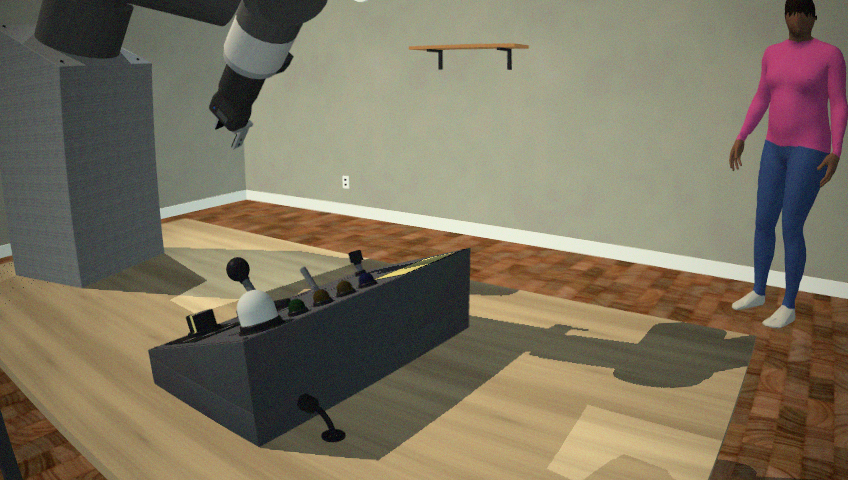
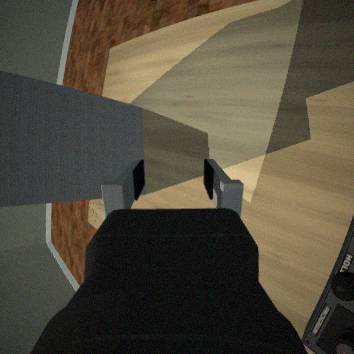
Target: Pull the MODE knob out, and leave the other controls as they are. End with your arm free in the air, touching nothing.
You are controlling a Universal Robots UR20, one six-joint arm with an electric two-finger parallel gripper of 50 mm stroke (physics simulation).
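Where they show: gripper, fingertip midpoint: [image 1: 227, 136] [image 2: 173, 171]; arm's base at its link origin: [image 1: 77, 43].
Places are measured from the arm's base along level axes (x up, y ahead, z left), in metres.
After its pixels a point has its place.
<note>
The dark control console [image 1: 363, 350] {y 1.044, x -0.536, z 0.099 m} [image 2: 331, 326] {y 0.834, x -0.527, z -0.069 m} stands on the table, its sloped top carrying the controls. A black knob with a yellow line [image 1: 201, 321] {y 0.884, x -0.489, z -0.078 m} stands at its near left end. A black ball-topped lever [image 1: 238, 269] {y 0.813, x -0.450, z 0.034 m}, a white dome [image 1: 257, 307] {y 1.041, x -0.426, z -0.067 m}, a green button [image 1: 296, 305] {y 1.024, x -0.446, z 0.003 m}, a grey toggle [image 1: 308, 277] {y 0.827, x -0.490, z 0.165 m}, a blue button [image 1: 365, 278] {y 1.003, x -0.447, z 0.144 m} and a black square-topped control [image 1: 355, 257] {y 0.819, x -0.480, z 0.279 m} also show. No MODE label is readable, so I cannot tell which is the MODE knob or how far out it stands. My gripper [image 1: 238, 140] {y 0.612, x -0.252, z 0.137 m} [image 2: 173, 171] {y 0.612, x -0.252, z 0.137 m} is open and empty, high in the air, apart from the console.
The grey robot pedestal [image 1: 113, 172] {y 0.146, x -0.344, z 0.040 m} [image 2: 70, 145] {y 0.148, x -0.335, z 0.037 m} stands at the left on the wooden table [image 1: 642, 434] {y 1.423, x -0.600, z 0.246 m} [image 2: 280, 250] {y 0.685, x -0.600, z -0.022 m}. A small black lever [image 1: 321, 413] {y 1.099, x -0.569, z -0.024 m} shows beside the console's near side. A person [image 1: 797, 101] stands beyond the table at the right. A shelf [image 1: 470, 46] hangs on the wall.
</note>
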